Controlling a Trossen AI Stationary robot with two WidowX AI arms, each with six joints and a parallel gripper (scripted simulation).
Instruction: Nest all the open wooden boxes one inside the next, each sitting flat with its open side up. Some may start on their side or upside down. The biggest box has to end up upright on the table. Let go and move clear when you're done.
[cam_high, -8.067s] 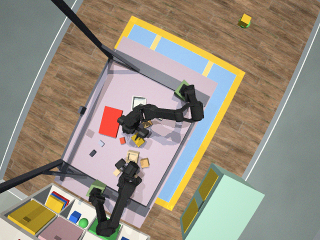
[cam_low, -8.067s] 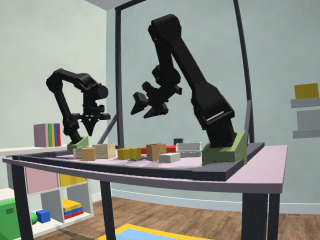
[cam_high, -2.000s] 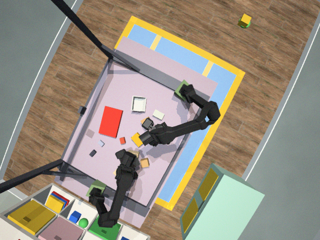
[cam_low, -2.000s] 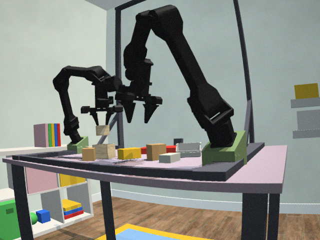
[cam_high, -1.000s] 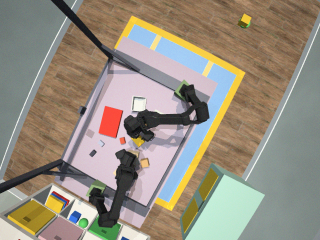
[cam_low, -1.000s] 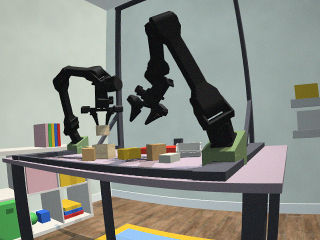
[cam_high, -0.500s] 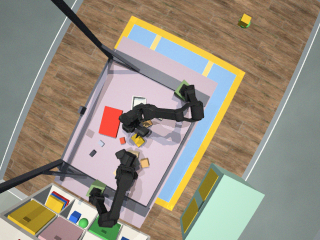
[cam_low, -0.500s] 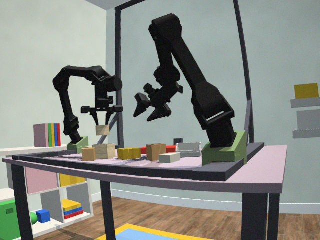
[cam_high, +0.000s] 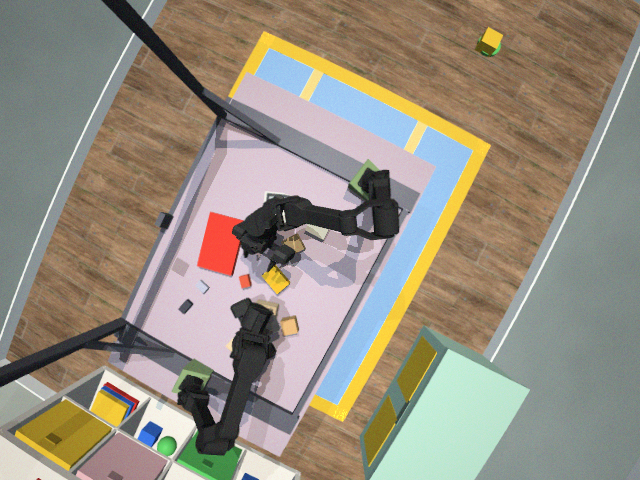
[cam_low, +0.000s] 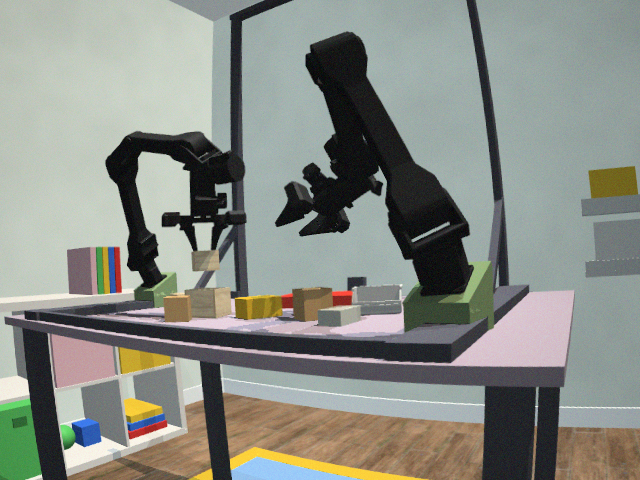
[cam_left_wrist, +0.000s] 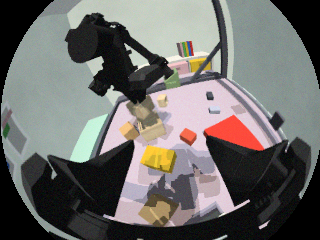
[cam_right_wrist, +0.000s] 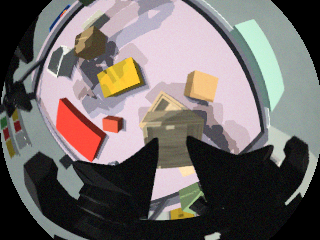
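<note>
Now: the tan box 140 mm below my right hand, 90 mm ahead of it and 30 mm to the left of it. Round my right hand: pale block (340 mm to the left, 150 mm below, 60 mm behind); flat red slab (280 mm behind, 150 mm below, 80 mm to the left); red cube (150 mm below, 130 mm behind, 40 mm to the left).
</note>
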